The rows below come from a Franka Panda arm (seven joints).
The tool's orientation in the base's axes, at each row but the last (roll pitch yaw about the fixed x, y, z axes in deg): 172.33, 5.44, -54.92; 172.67, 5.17, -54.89; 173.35, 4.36, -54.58; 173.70, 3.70, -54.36; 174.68, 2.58, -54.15; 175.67, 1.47, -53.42; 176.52, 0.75, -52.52; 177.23, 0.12, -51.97; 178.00, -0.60, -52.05; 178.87, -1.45, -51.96; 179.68, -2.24, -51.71
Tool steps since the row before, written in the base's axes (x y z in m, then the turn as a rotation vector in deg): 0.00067, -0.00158, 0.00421, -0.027, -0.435, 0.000; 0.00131, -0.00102, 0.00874, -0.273, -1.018, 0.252; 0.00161, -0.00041, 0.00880, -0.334, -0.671, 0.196; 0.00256, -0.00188, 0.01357, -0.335, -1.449, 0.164; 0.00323, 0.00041, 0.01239, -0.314, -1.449, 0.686; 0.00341, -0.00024, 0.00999, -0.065, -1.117, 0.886; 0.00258, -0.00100, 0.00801, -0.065, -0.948, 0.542; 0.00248, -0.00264, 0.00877, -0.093, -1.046, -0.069; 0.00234, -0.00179, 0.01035, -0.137, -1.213, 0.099; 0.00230, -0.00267, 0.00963, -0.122, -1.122, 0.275; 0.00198, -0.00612, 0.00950, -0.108, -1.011, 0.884
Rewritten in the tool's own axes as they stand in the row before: 0.00127, 0.00094, -0.00426, 0.339, 0.274, 0.004; 0.00079, 0.00065, -0.00884, 0.650, 0.842, -0.206; 0.00059, -0.00004, -0.00894, 0.337, 0.682, -0.144; 0.00214, 0.00053, -0.01376, 0.970, 1.135, -0.103; 0.00100, -0.00169, -0.01266, 0.959, 1.166, -0.624; 0.00197, -0.00183, -0.01021, 0.835, 0.784, -0.851; 0.00226, -0.00095, -0.00811, 0.706, 0.661, -0.512; 0.00359, 0.00010, -0.00878, 0.767, 0.714, 0.102; 0.00296, -0.00038, -0.01034, 0.873, 0.857, -0.060; 0.00376, 0.00002, -0.00954, 0.815, 0.792, -0.239; 0.00640, 0.00229, -0.00924, 0.761, 0.716, -0.851
